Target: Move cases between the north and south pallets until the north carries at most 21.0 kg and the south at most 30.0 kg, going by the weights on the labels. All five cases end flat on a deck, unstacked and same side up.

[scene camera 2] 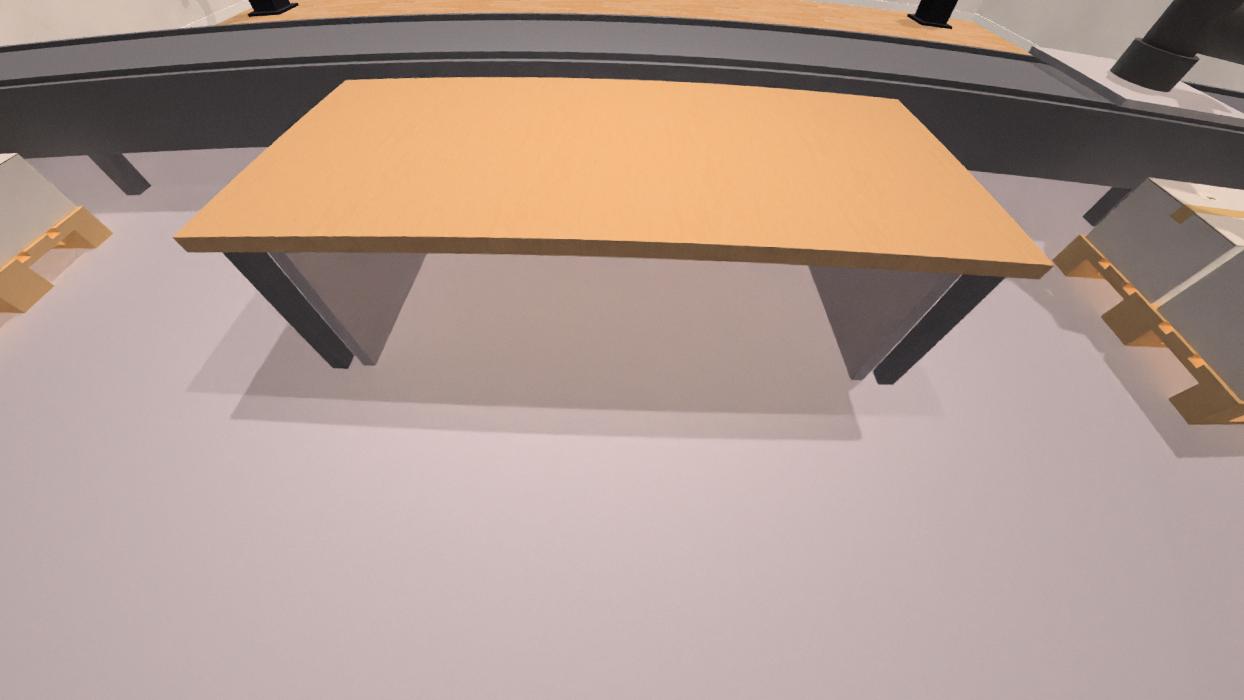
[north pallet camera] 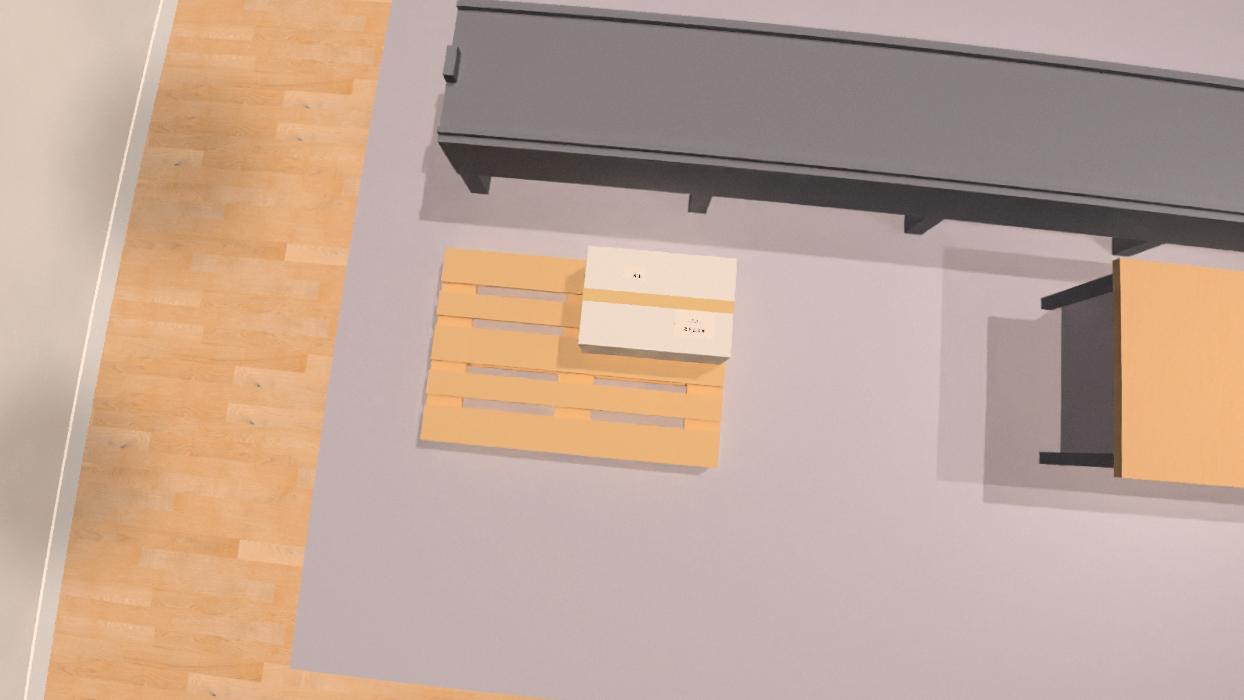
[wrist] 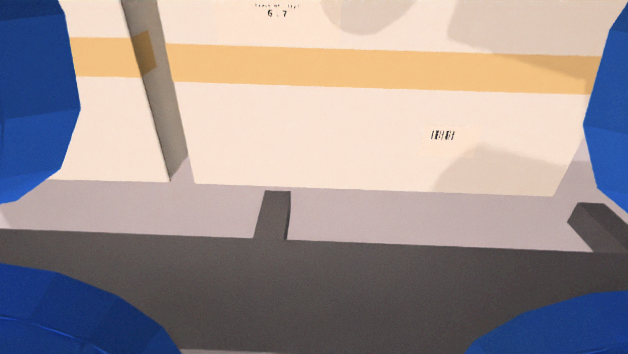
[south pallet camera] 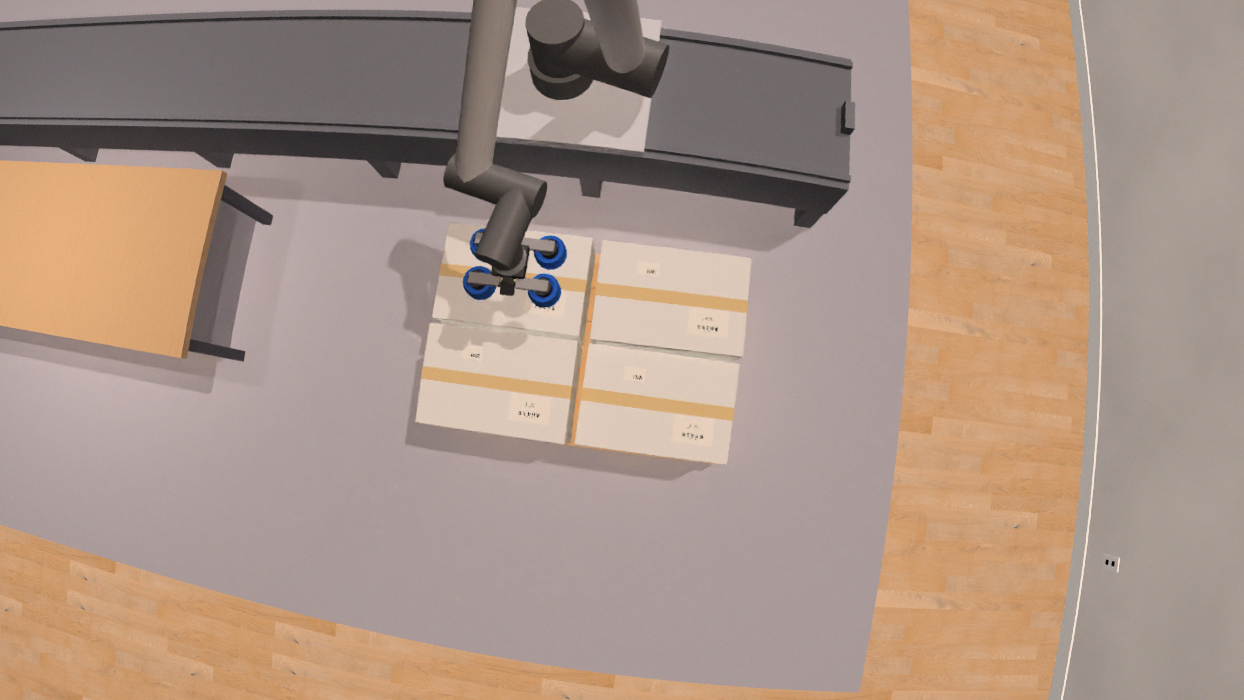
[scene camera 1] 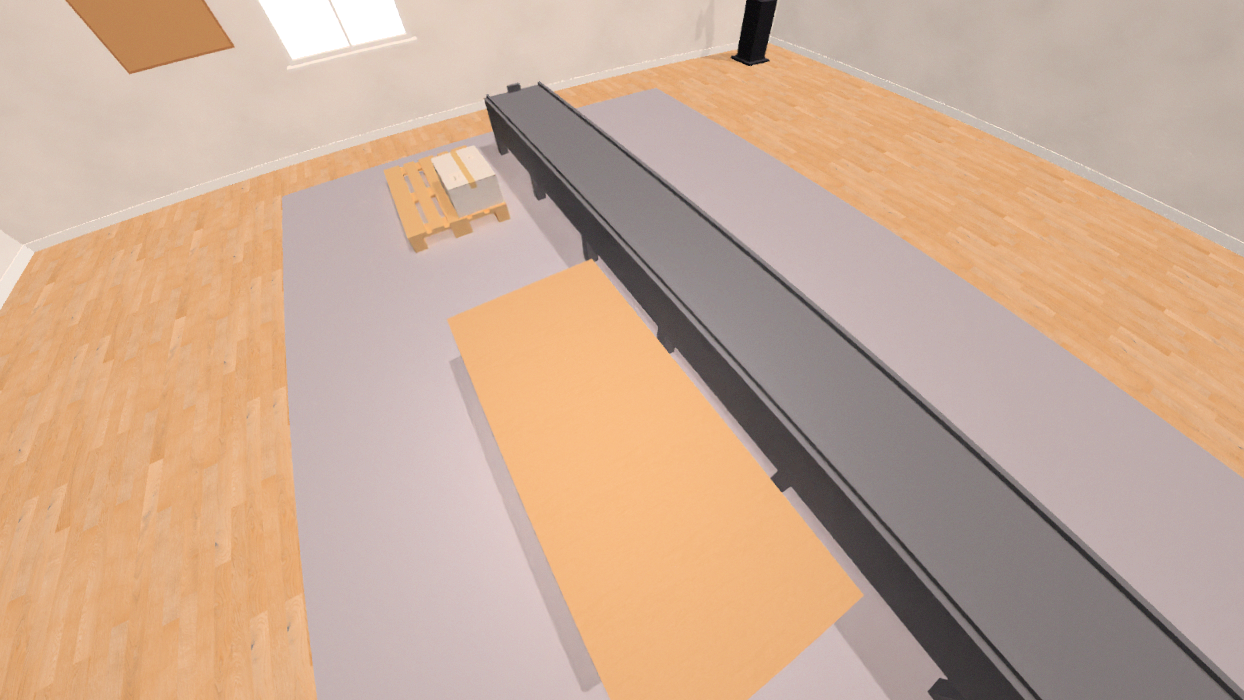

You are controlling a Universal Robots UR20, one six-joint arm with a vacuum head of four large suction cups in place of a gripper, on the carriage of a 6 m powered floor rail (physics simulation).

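Pixels of known places: hand at its tool point: (wrist: 322, 250); arm's base at its link origin: (scene camera 2: 1139, 80) (south pallet camera: 563, 73).
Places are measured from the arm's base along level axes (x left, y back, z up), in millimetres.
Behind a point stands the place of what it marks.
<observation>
My gripper (south pallet camera: 513, 268) @(x 2, y -850, z 221 mm) has four blue cups, holds nothing and hangs above the rail-side, table-side case (south pallet camera: 461, 302) @(x -259, y -920, z -149 mm) (wrist: 320, 125) @(x 3, y -722, z -148 mm) (scene camera 2: 1139, 239) @(x -366, y -774, z -307 mm) on the south pallet (south pallet camera: 583, 374) @(x 217, y -1105, z -448 mm) (scene camera 2: 1130, 315) @(x -379, y -990, z -490 mm). That case's label reads 6.7 in the wrist view. Beside it is the other rail-side case (south pallet camera: 643, 322) @(x 429, y -909, z -140 mm) (wrist: 110, 125) @(x 299, y -714, z -139 mm). Two more cases, one table-side (south pallet camera: 461, 404) @(x -193, y -1299, z -133 mm) (scene camera 2: 1209, 304) @(x -365, y -1098, z -307 mm) and one at the far corner (south pallet camera: 626, 426) @(x 418, y -1293, z -175 mm), lie flat in the row away from the rail. One white case (north pallet camera: 643, 335) @(x -4923, y -933, z -179 mm) (scene camera 1: 467, 180) @(x -4636, y -820, z -178 mm) lies flat on the north pallet (north pallet camera: 495, 426) @(x -5478, y -1319, z -427 mm) (scene camera 1: 401, 204) @(x -5079, y -1355, z -426 mm), at its rail-side, table-side corner. The other weights are too small to read.
A wooden table (scene camera 1: 626, 452) @(x -2188, y -892, z -40 mm) (scene camera 2: 608, 165) @(x -2325, y -1034, z -40 mm) (north pallet camera: 1183, 374) @(x -2961, y -912, z -40 mm) (south pallet camera: 95, 252) @(x -2000, y -909, z -40 mm) stands between the pallets. The dark floor rail (scene camera 1: 739, 287) (north pallet camera: 782, 104) (south pallet camera: 260, 78) runs behind them. The arm's pale carriage (south pallet camera: 608, 126) @(x 207, y -213, z -1 mm) (scene camera 2: 1096, 78) @(x -312, y -88, z 0 mm) is beside the south pallet.
</observation>
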